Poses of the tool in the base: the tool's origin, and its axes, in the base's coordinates. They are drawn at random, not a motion.
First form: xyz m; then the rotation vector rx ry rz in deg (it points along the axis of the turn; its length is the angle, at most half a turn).
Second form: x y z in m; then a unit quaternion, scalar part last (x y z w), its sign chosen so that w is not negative. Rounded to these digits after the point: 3 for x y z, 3 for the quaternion.
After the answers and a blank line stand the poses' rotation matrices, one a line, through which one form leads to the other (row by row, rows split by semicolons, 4 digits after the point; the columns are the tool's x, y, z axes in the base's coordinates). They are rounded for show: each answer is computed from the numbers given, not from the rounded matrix.
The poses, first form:
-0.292, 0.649, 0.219, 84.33, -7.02, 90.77
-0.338, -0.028, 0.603, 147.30, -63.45, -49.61
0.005, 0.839, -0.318, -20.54, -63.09, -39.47
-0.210, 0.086, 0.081, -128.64, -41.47, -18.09
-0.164, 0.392, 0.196, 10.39, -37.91, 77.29
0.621, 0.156, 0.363, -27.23, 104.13, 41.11
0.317, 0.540, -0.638, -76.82, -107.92, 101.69
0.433, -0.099, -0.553, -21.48, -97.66, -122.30
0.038, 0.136, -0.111, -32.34, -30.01, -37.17
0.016, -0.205, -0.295, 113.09, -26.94, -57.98
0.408, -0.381, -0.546, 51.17, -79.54, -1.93
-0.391, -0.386, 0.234, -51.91, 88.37, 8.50
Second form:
-0.292, 0.649, 0.219, 0.600, -0.050, 0.646, 0.469
-0.338, -0.028, 0.603, 0.873, -0.376, -0.294, 0.106
0.005, 0.839, -0.318, -0.166, -0.510, -0.319, 0.782
-0.210, 0.086, 0.081, -0.876, -0.282, -0.123, 0.372
-0.164, 0.392, 0.196, 0.082, -0.300, 0.612, 0.727
0.621, 0.156, 0.363, -0.200, 0.763, 0.301, 0.536
0.317, 0.540, -0.638, -0.457, -0.642, 0.605, 0.113
0.433, -0.099, -0.553, -0.133, -0.607, -0.760, 0.191
0.038, 0.136, -0.111, -0.270, -0.251, -0.311, 0.876
0.016, -0.205, -0.295, 0.789, -0.188, -0.404, 0.423
0.408, -0.381, -0.546, 0.398, -0.618, -0.015, 0.678
-0.391, -0.386, 0.234, -0.395, 0.672, 0.065, 0.624

0.1601 -0.6657 0.7289; 0.5457 -0.5556 -0.6273; 0.8225 0.4982 0.2743
0.5448 -0.5938 -0.5921; -0.7179 -0.6952 0.0367; -0.4334 0.4051 -0.8050
0.2766 0.6678 -0.6910; -0.3293 0.7414 0.5847; 0.9028 0.0658 0.4250
0.8102 0.5861 0.0059; 0.4030 -0.5643 0.7205; 0.4256 -0.5814 -0.6934
0.0709 -0.9393 -0.3358; 0.8405 0.2375 -0.4870; 0.5372 -0.2477 0.8063
-0.3464 -0.6274 0.6974; 0.0182 0.7388 0.6737; -0.9379 0.2460 -0.2445
-0.5566 0.4499 -0.6984; 0.7239 -0.1498 -0.6734; -0.4077 -0.8804 -0.2423
-0.8914 0.4523 -0.0290; -0.1283 -0.1906 0.9732; 0.4347 0.8713 0.2279
0.6808 0.6803 -0.2715; -0.4088 0.6605 0.6298; 0.6078 -0.3178 0.7277
0.6024 0.0460 -0.7969; -0.6387 -0.5710 -0.5158; -0.4787 0.8197 -0.3146
0.2359 -0.4709 -0.8500; -0.5116 0.6835 -0.5207; 0.8262 0.5577 -0.0797
0.0892 -0.6107 0.7868; -0.4495 0.6802 0.5789; -0.8888 -0.4053 -0.2139

